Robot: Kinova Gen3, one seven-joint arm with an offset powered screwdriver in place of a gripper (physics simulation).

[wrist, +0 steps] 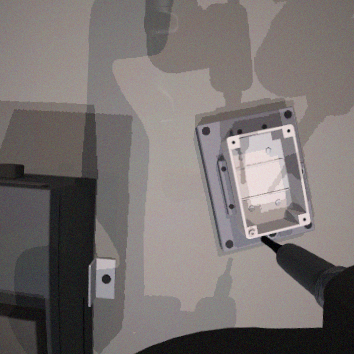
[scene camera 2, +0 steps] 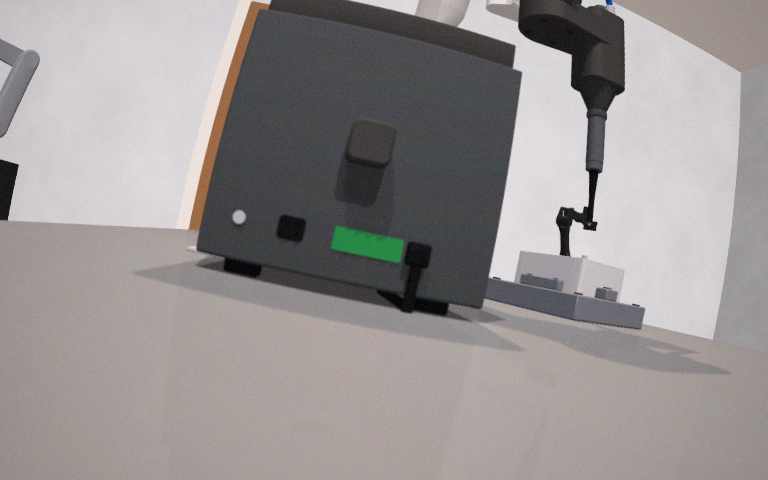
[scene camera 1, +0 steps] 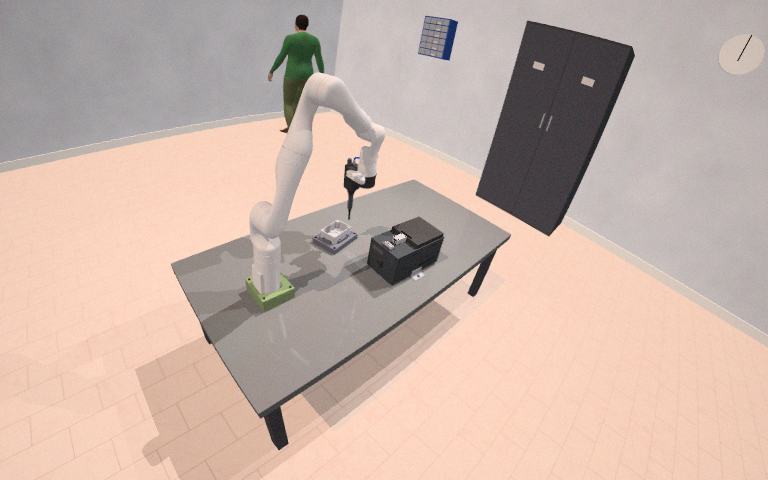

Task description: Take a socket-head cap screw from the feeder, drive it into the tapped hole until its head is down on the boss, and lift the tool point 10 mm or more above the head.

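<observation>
My screwdriver (scene camera 1: 349, 217) (scene camera 2: 590, 219) (wrist: 264, 239) points down above the housing, and its black bit tip carries no visible screw. In the wrist view the tip is just outside the housing's near-left corner. The pale open housing (scene camera 1: 327, 237) (scene camera 2: 600, 276) (wrist: 235, 170) sits on a grey fixture plate (scene camera 1: 335, 247) (scene camera 2: 532, 298) (wrist: 212, 182). A round light screw head (wrist: 252, 232) fills the hole on that corner boss; the other three corners show dark holes. Whether the head touches the boss is too small to tell. The black feeder (scene camera 1: 404, 254) (scene camera 2: 436, 169) (wrist: 75, 225) stands beside the plate.
A small metal bracket (scene camera 1: 417, 275) (wrist: 105, 287) is at the feeder's side. The arm's green base (scene camera 1: 271, 298) is on the grey table (scene camera 1: 305, 339). A black jointed shape (scene camera 2: 564, 240) shows behind the housing. A person (scene camera 1: 300, 56) stands beyond the table, and a dark cabinet (scene camera 1: 549, 147) stands by the wall.
</observation>
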